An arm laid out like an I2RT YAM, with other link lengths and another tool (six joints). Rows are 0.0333 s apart.
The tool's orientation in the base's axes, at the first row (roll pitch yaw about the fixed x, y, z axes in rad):
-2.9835, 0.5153, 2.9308
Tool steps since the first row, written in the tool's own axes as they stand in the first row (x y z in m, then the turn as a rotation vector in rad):
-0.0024, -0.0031, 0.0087, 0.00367, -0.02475, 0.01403
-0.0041, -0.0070, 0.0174, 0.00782, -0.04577, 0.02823
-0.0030, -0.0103, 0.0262, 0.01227, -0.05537, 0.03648
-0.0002, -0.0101, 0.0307, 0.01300, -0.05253, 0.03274
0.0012, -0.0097, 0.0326, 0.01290, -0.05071, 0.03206
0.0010, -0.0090, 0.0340, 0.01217, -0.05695, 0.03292
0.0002, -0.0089, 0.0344, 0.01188, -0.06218, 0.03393
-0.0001, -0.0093, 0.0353, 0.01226, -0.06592, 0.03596
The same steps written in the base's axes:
0.0050, -0.0056, -0.0059, -0.00390, -0.02642, -0.01047
0.0092, -0.0118, -0.0120, -0.00708, -0.04925, -0.02184
0.0112, -0.0170, -0.0196, -0.00992, -0.05967, -0.02981
0.0109, -0.0175, -0.0249, -0.01140, -0.05588, -0.02734
0.0107, -0.0173, -0.0273, -0.01110, -0.05400, -0.02696
0.0117, -0.0171, -0.0285, -0.01186, -0.06027, -0.02648
0.0126, -0.0172, -0.0284, -0.01264, -0.06555, -0.02649
0.0131, -0.0179, -0.0290, -0.01313, -0.06955, -0.02791

